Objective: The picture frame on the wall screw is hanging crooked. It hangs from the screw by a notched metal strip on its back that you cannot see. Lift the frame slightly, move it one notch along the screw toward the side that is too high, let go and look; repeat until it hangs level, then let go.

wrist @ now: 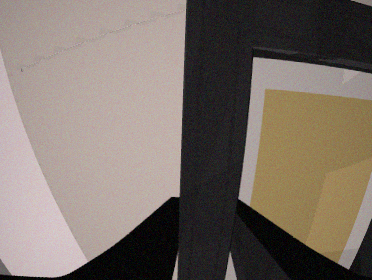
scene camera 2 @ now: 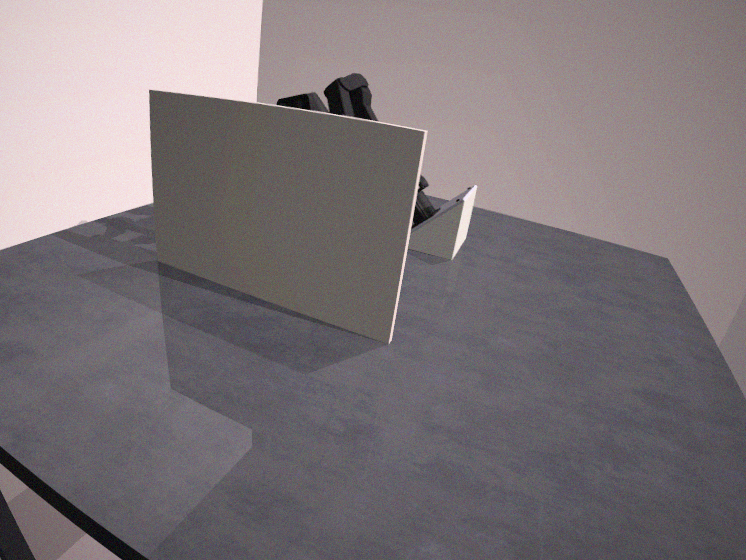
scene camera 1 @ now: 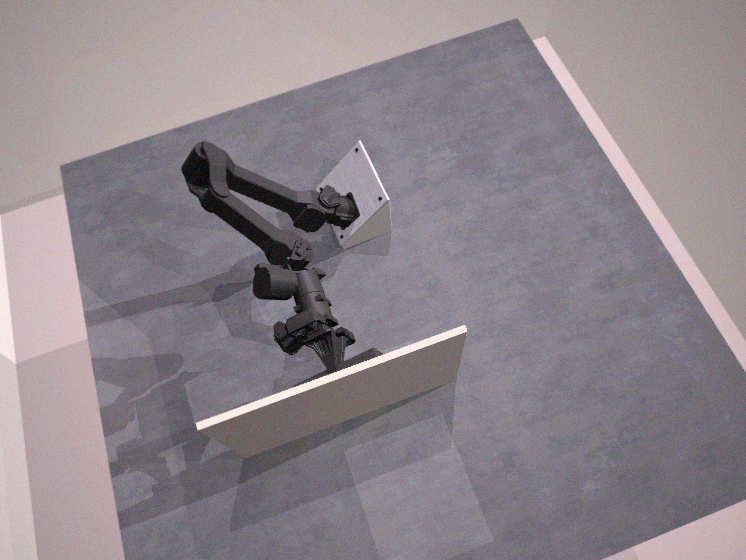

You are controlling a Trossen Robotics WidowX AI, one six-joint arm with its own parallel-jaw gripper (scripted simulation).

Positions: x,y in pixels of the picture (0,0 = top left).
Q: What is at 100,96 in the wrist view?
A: A wall panel.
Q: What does the gripper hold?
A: A picture frame.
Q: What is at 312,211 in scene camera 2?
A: A wall panel.
